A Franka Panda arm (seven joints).
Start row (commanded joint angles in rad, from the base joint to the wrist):
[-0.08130 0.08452 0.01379 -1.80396 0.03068 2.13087 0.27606]
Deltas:
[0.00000 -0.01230 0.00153 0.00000 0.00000 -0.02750 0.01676]
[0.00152 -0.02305 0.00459 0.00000 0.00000 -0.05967 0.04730]
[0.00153 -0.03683 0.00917 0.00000 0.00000 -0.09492 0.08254]
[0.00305 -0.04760 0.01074 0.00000 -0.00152 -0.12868 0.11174]
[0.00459 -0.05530 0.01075 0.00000 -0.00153 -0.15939 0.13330]
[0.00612 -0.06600 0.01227 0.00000 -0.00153 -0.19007 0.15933]
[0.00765 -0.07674 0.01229 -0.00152 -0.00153 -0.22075 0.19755]
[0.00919 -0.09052 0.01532 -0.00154 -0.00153 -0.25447 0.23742]
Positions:
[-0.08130 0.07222 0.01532 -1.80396 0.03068 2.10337 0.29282]
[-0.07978 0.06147 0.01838 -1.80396 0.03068 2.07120 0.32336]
[-0.07977 0.04769 0.02296 -1.80396 0.03068 2.03595 0.35860]
[-0.07825 0.03692 0.02453 -1.80396 0.02916 2.00219 0.38780]
[-0.07671 0.02922 0.02454 -1.80396 0.02915 1.97148 0.40936]
[-0.07518 0.01852 0.02606 -1.80396 0.02915 1.94080 0.43539]
[-0.07365 0.00778 0.02608 -1.80548 0.02915 1.91012 0.47361]
[-0.07211 -0.00600 0.02911 -1.80550 0.02915 1.87640 0.51348]

